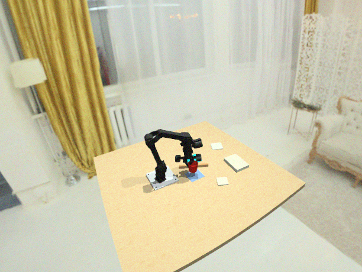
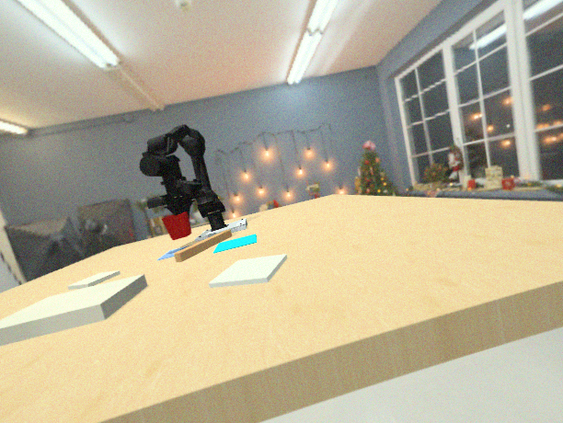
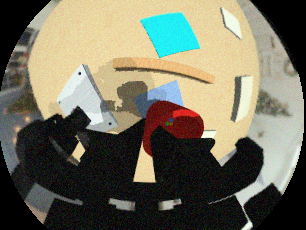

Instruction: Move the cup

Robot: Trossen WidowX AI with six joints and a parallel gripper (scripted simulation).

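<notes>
The wooden strip lies 9 cm ahead of my gripper tip, 7 cm below it and 5 cm to the left of it. Round my gripper tip: red cup (2 cm to the right, 2 cm ahead); then light blue pad (8 cm below, 3 cm to the right, 3 cm ahead).
</notes>
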